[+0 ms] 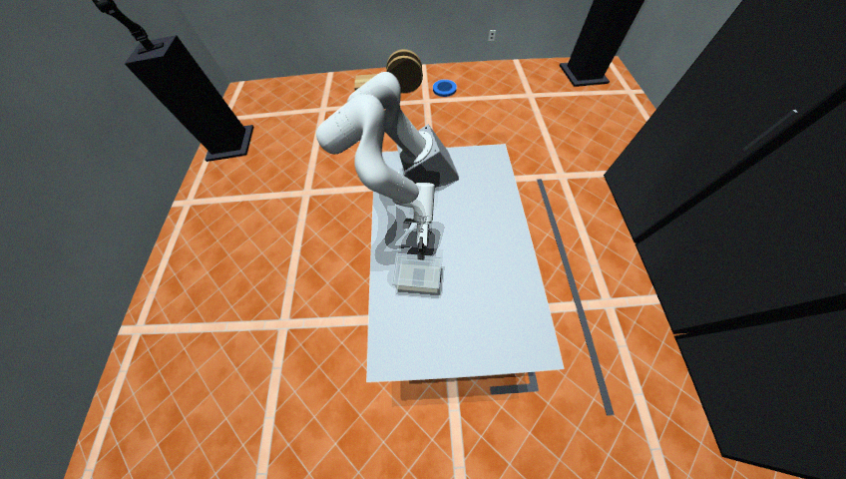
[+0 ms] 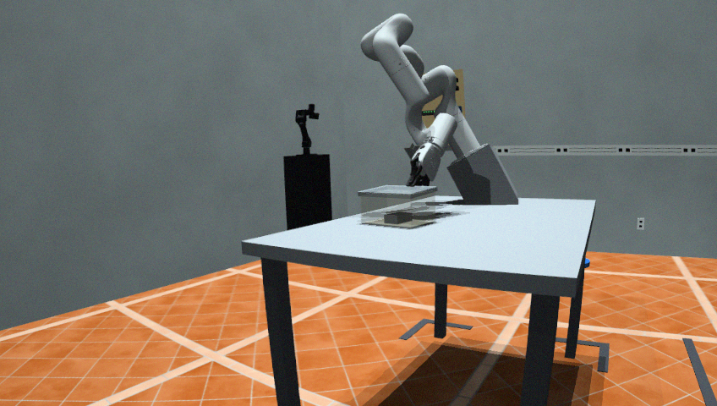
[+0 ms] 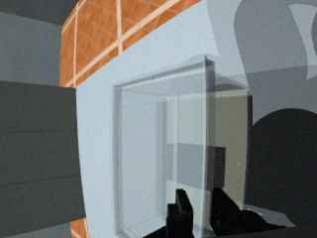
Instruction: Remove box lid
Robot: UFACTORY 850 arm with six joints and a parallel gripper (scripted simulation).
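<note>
My gripper is now 7 cm short of the lid, 3 cm to the left of it and 1 cm above it. Round my hand: clear box 7 cm below, 7 cm ahead, 3 cm to the right.
</note>
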